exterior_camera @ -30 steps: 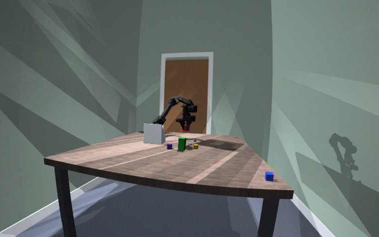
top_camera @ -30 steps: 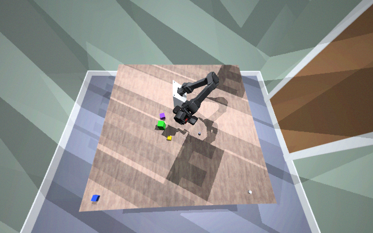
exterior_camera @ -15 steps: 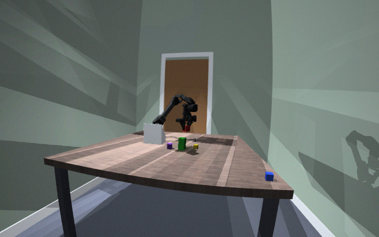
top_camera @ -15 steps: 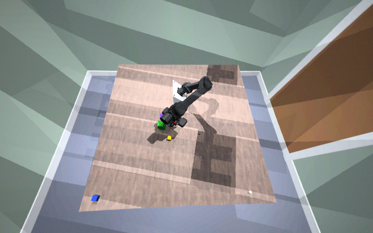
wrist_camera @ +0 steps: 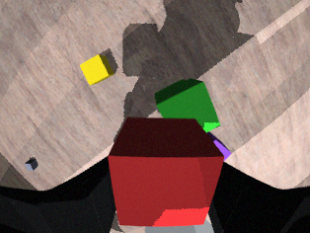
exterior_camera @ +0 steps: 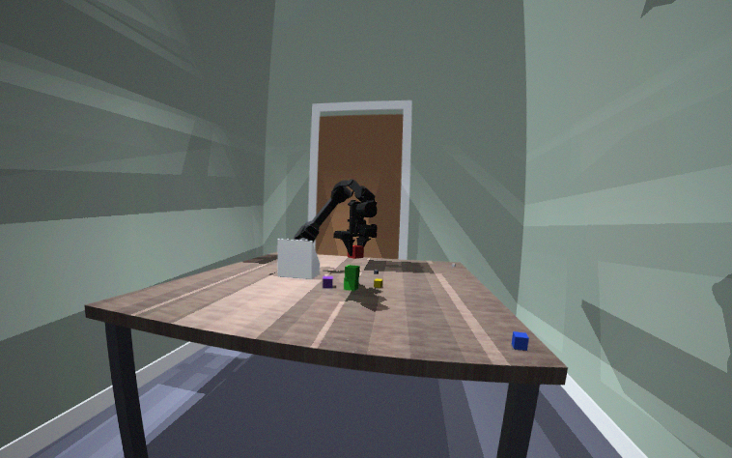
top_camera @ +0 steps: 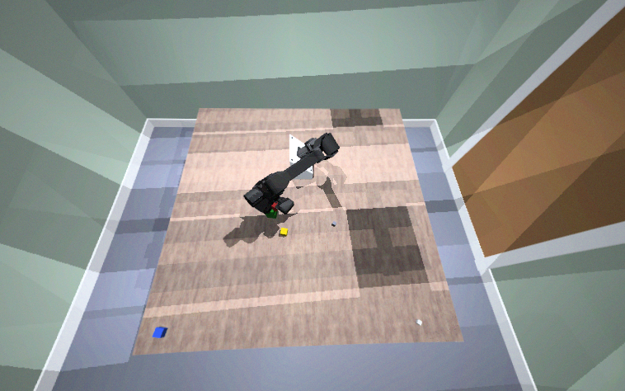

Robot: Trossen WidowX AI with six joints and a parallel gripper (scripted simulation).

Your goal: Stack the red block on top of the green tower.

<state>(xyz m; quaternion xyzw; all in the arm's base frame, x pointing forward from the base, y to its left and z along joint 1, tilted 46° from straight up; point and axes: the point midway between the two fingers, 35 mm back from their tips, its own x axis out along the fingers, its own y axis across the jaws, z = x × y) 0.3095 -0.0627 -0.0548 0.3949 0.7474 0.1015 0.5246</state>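
The purple block lies 100 mm behind my gripper tip, 50 mm to the right of it and 110 mm below it. Also, from my gripper tip: blue block (540 mm ahead, 370 mm to the right, 110 mm below); then red block (20 mm above); then yellow block (90 mm ahead, 50 mm to the left, 120 mm below).
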